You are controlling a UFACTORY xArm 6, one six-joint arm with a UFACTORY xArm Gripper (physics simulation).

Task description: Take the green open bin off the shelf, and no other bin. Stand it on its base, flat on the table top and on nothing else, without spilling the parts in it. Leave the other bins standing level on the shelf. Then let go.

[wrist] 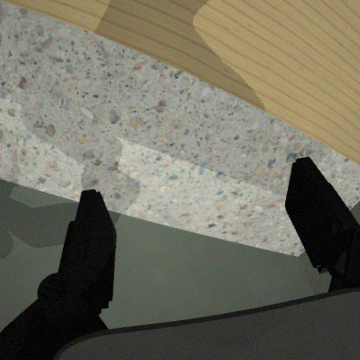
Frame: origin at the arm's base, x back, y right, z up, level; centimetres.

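Seen in the pictures: gripper, between the fingertips: (198, 196).
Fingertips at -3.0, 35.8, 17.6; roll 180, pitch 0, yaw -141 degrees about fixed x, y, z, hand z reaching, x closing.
Observation:
A point is followed by its place in that frame, as x, y, z.
My gripper (198, 196) @(-3.0, 35.8, 17.6) is open, with its two black fingers wide apart and no object between them. The left finger's tip lies over the lower edge of a speckled pale grey surface (165, 110), and the right finger's tip lies over the same surface farther right. The green open bin, the other bins and the shelf do not show clearly enough in the wrist view to be told. How high the fingers are above the surfaces cannot be told.
A light wood-grained surface (300, 65) @(-23.3, 27.7, -14.1) borders the speckled one across the top and right. A plain grey-green area (200, 280) lies below the speckled surface's lower edge. Shadows fall across all three.

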